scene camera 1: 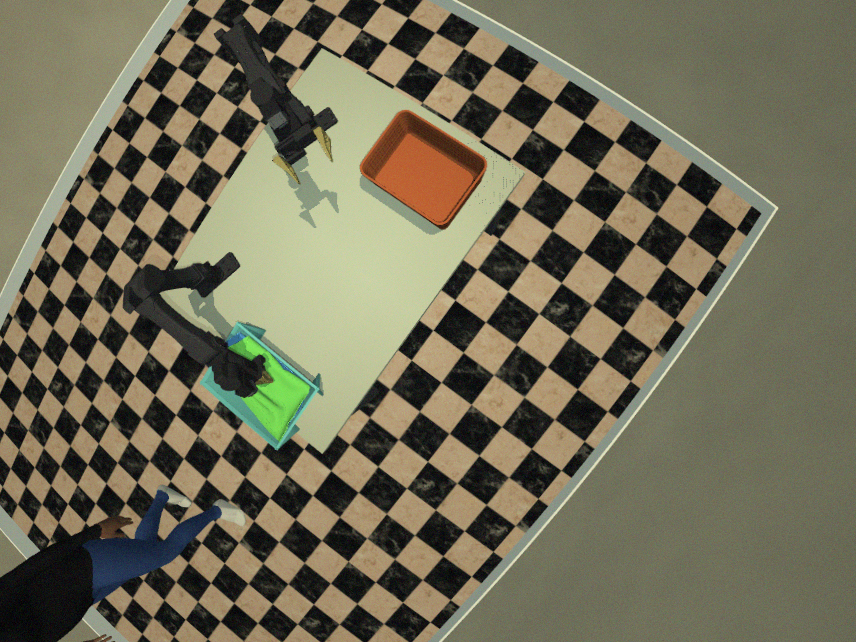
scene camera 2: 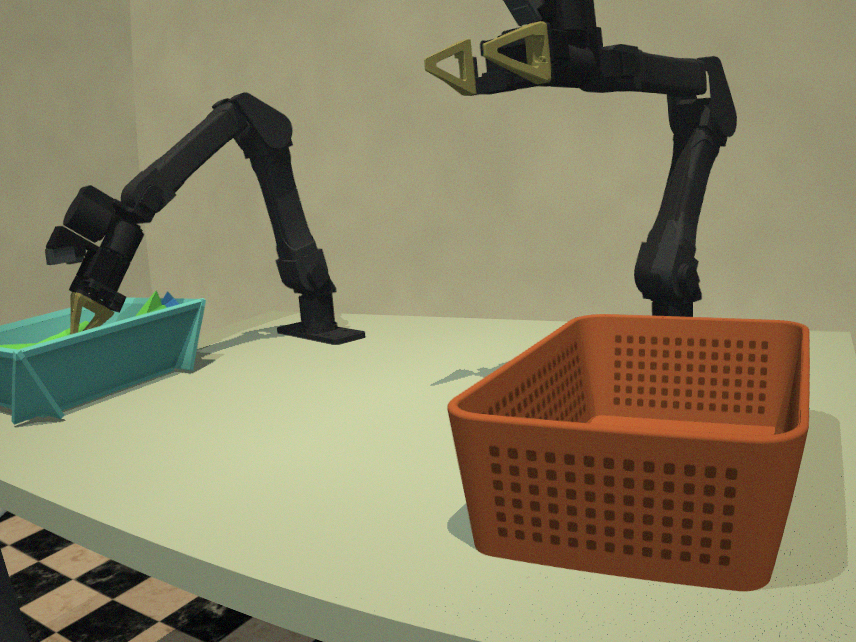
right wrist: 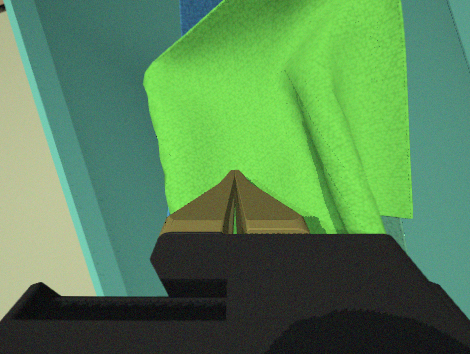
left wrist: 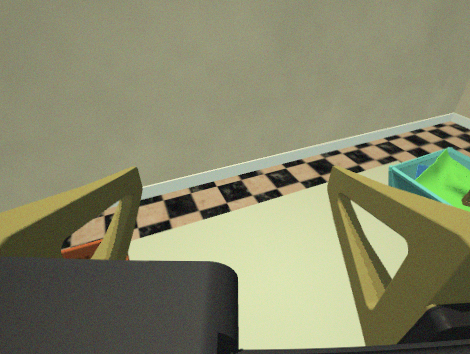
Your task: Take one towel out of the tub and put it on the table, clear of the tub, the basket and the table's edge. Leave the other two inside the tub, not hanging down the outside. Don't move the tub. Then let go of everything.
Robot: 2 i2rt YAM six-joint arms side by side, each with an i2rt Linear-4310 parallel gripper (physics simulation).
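A green towel (scene camera 1: 293,395) (left wrist: 444,179) (right wrist: 225,120) lies creased on top inside the teal tub (scene camera 1: 242,413) (scene camera 2: 117,359) (right wrist: 100,125). Part of a blue towel (scene camera 2: 169,299) (right wrist: 192,15) shows beneath it. A third towel cannot be made out. My right gripper (scene camera 1: 268,377) (scene camera 2: 75,330) (right wrist: 234,177) is inside the tub, over or against the green towel. Its fingers are shut, with no cloth visibly pinched; contact at the tips is unclear. My left gripper (scene camera 1: 314,170) (scene camera 2: 456,55) (left wrist: 234,177) is open and empty, high above the table (scene camera 1: 359,269) (scene camera 2: 311,449), far from the tub.
An orange basket (scene camera 1: 421,172) (scene camera 2: 608,497) stands near the table's far end from the tub, at the upper right in scene camera 1. The tub sits near the table's lower end there, close to an edge. A person stands on the floor beyond that end.
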